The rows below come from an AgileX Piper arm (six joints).
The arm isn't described. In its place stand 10 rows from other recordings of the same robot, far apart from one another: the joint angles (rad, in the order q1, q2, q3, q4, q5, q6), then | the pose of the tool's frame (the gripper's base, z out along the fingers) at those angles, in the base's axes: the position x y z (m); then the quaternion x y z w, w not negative.
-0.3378 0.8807 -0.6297 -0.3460 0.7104 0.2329 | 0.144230, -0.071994, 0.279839, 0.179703, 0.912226, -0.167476, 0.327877
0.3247 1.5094 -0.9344 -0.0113 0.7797 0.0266 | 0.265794, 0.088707, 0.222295, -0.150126, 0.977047, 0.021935, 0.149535
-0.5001 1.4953 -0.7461 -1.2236 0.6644 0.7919 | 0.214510, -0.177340, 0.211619, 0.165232, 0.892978, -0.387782, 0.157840
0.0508 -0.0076 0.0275 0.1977 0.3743 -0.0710 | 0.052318, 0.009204, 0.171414, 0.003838, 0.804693, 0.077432, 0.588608
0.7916 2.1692 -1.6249 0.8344 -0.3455 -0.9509 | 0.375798, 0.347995, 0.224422, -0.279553, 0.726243, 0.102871, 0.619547
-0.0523 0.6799 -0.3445 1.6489 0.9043 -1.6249 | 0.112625, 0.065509, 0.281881, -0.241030, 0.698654, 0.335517, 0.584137
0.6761 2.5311 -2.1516 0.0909 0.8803 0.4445 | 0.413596, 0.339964, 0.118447, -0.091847, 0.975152, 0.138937, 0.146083
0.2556 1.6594 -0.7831 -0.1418 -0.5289 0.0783 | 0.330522, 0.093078, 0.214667, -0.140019, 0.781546, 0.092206, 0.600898
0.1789 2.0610 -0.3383 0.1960 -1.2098 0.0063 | 0.252899, 0.028884, 0.064844, 0.006248, 0.840154, -0.008110, 0.542251
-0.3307 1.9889 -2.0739 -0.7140 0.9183 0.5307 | 0.416888, -0.193184, 0.385653, 0.282867, 0.814722, -0.300254, 0.407506
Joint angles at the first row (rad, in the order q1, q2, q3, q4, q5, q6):
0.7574, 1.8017, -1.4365, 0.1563, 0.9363, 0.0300
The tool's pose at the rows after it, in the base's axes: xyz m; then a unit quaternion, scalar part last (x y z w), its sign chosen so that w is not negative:
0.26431, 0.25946, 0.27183, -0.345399, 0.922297, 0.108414, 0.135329
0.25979, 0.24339, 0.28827, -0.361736, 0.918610, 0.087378, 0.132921
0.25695, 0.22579, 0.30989, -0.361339, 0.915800, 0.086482, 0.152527
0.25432, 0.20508, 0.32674, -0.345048, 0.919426, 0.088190, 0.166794
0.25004, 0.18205, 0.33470, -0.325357, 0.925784, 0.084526, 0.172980
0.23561, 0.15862, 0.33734, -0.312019, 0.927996, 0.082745, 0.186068
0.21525, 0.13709, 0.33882, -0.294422, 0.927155, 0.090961, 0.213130
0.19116, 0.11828, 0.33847, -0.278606, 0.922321, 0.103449, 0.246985
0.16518, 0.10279, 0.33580, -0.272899, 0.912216, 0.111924, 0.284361
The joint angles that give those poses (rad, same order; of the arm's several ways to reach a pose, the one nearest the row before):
0.7529, 1.7607, -1.4439, 0.1122, 1.0081, -0.0077
0.7352, 1.7098, -1.4449, 0.0782, 1.0823, -0.0410
0.7038, 1.6452, -1.4450, 0.0720, 1.1119, -0.0684
0.6595, 1.5823, -1.4328, 0.0756, 1.1359, -0.0774
0.6090, 1.5192, -1.3920, 0.0756, 1.1503, -0.0844
0.5706, 1.4238, -1.2999, 0.0756, 1.1305, -0.0963
0.5397, 1.3060, -1.1885, 0.0872, 1.0803, -0.0983
0.5184, 1.1770, -1.0732, 0.1035, 1.0209, -0.0983
0.5161, 1.0440, -0.9619, 0.1059, 0.9628, -0.0983

